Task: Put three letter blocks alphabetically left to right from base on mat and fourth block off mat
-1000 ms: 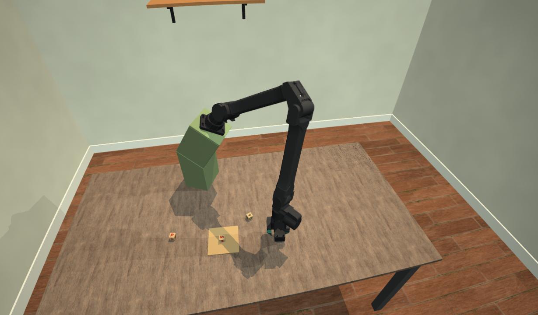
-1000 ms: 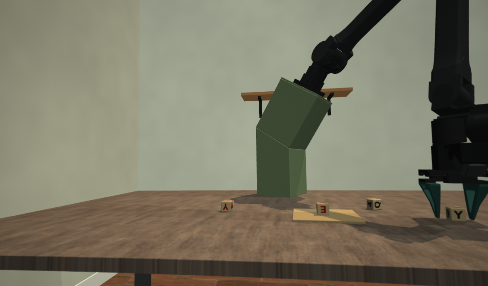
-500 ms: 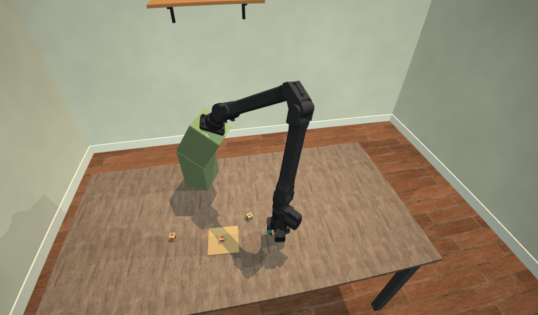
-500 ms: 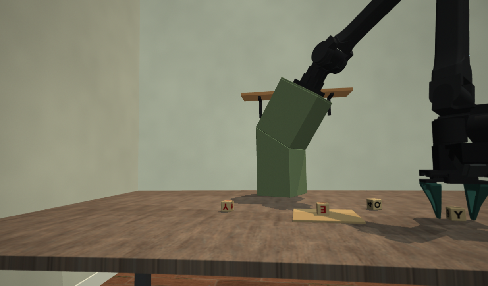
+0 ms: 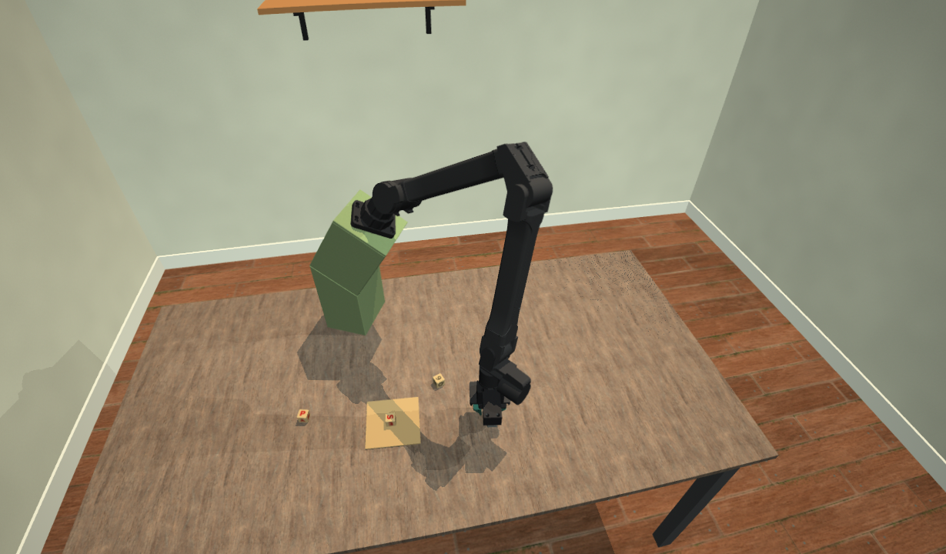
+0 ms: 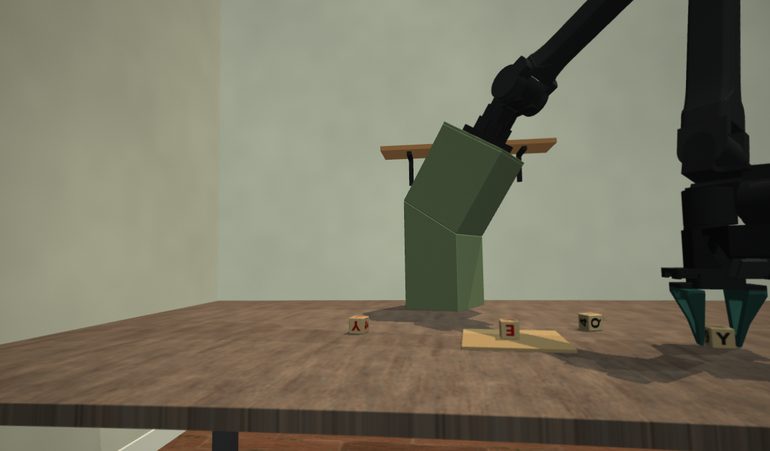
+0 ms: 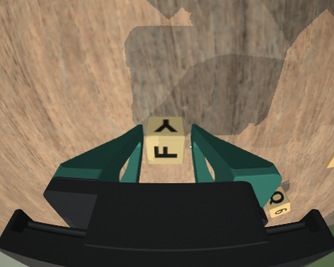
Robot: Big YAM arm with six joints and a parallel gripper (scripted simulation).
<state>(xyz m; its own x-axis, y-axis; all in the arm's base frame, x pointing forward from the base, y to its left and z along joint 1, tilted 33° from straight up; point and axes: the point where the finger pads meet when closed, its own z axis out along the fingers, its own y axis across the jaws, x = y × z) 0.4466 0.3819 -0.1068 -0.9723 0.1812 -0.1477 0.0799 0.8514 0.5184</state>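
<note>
Now: the tan mat 25 cm to the right of my hand and 1 cm below it.
</note>
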